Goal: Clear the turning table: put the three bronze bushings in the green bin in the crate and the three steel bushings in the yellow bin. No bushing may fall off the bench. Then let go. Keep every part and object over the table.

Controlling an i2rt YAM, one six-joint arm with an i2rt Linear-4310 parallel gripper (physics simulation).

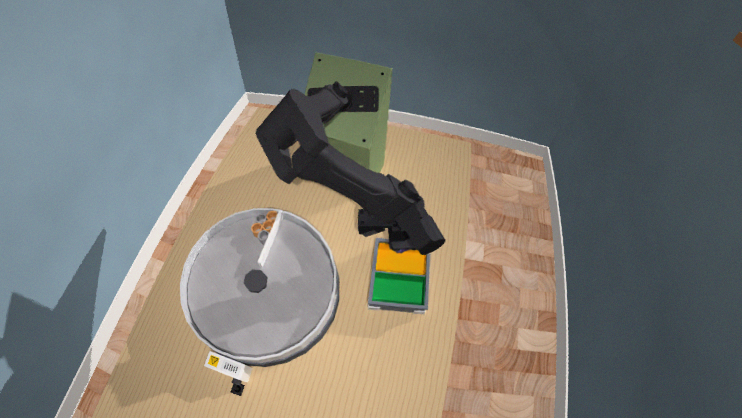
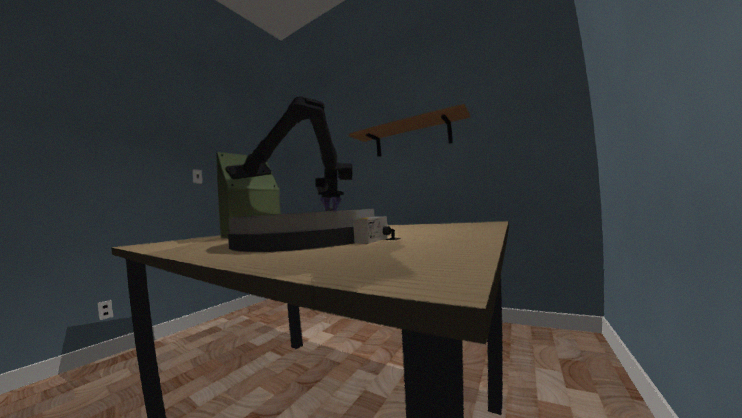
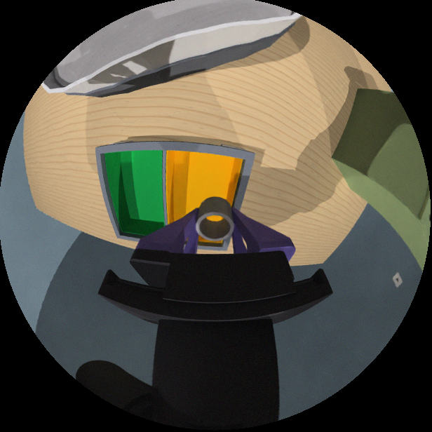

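Pixels of known places: gripper, fingertip midpoint: (image 1: 398, 246); arm's base, origin of the base link: (image 1: 342, 99) (image 2: 249, 171).
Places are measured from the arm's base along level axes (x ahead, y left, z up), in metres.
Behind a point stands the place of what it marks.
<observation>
My gripper (image 1: 400, 250) {x 0.324, y 0.149, z -0.214 m} (image 2: 330, 205) {x 0.324, y 0.149, z -0.214 m} (image 3: 214, 212) is shut on a grey steel bushing (image 3: 215, 204), held upright over the yellow bin (image 1: 400, 260) {x 0.329, y 0.161, z -0.284 m} (image 3: 205, 175), near the end away from the turntable. Its exact height is hard to tell. The green bin (image 1: 398, 288) {x 0.412, y 0.151, z -0.283 m} (image 3: 146, 185) is beside it in the grey crate (image 1: 371, 290) {x 0.434, y 0.078, z -0.240 m} (image 3: 200, 146). No bushing shows in the visible parts of either bin. On the turntable (image 1: 223, 311) {x 0.509, y -0.296, z -0.236 m} (image 3: 135, 32), three bronze bushings and two steel bushings stand clustered against the white divider (image 1: 271, 238) {x 0.303, y -0.184, z -0.216 m}, by the rim nearest the arm's base.
The green arm mount (image 1: 347, 67) {x -0.053, y 0.012, z 0.071 m} (image 2: 251, 199) {x 0.048, y -0.046, z -0.133 m} (image 3: 382, 135) stands at the table's end. A white box with a warning label (image 1: 227, 366) {x 0.649, y -0.265, z -0.231 m} (image 2: 369, 229) {x 0.657, y -0.320, z -0.257 m} sits against the turntable's far rim, with a small black part (image 1: 237, 387) {x 0.694, y -0.253, z -0.283 m} beside it. The turntable's raised rim lies between bushings and crate.
</observation>
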